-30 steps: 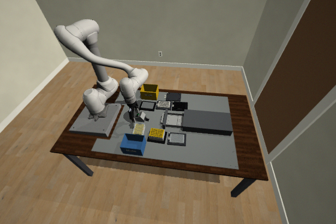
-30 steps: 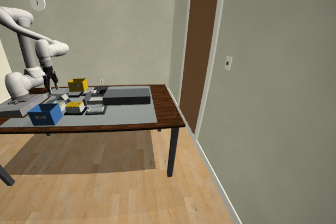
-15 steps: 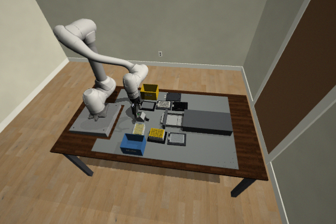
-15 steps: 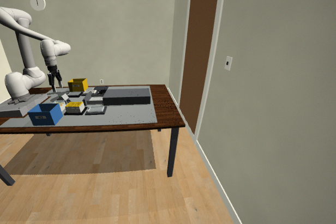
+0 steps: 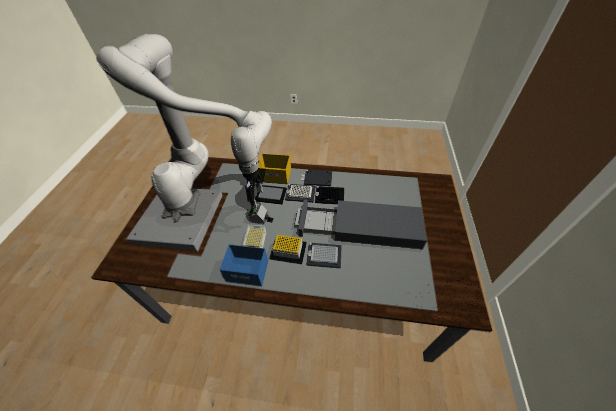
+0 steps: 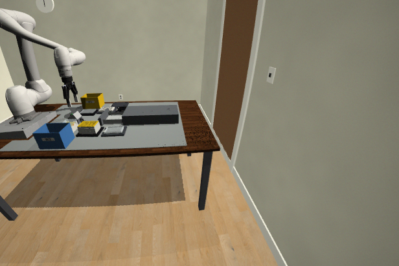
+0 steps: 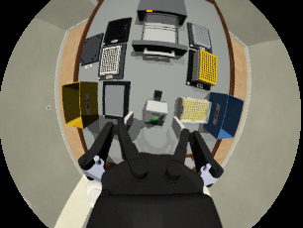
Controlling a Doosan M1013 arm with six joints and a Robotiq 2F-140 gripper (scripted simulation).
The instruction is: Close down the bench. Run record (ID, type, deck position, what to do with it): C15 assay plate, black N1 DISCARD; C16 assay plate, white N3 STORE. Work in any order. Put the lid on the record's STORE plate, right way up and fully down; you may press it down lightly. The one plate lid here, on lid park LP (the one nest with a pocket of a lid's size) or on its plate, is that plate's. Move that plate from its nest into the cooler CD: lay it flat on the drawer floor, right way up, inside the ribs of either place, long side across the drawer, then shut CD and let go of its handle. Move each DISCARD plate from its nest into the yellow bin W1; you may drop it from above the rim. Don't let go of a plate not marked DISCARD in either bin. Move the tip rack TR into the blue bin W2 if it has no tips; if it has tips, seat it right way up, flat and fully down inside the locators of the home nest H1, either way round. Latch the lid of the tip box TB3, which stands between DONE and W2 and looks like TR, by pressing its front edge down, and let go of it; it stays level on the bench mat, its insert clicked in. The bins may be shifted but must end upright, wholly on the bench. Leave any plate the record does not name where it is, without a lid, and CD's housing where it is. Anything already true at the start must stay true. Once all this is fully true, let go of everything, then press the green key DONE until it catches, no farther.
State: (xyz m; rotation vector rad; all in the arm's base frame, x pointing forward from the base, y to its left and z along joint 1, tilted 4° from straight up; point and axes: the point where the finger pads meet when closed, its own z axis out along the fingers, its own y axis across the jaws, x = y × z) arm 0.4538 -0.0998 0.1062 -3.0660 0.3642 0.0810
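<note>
My gripper is now 16 cm above the plate lid, 15 cm to the right of it and 5 cm short of it. Round my hand: black lid park 17 cm below, 15 cm to the left, 5 cm ahead; done key block 12 cm below, 2 cm behind, 1 cm to the right; tip rack TR 23 cm to the right, 14 cm ahead, 12 cm below.
</note>
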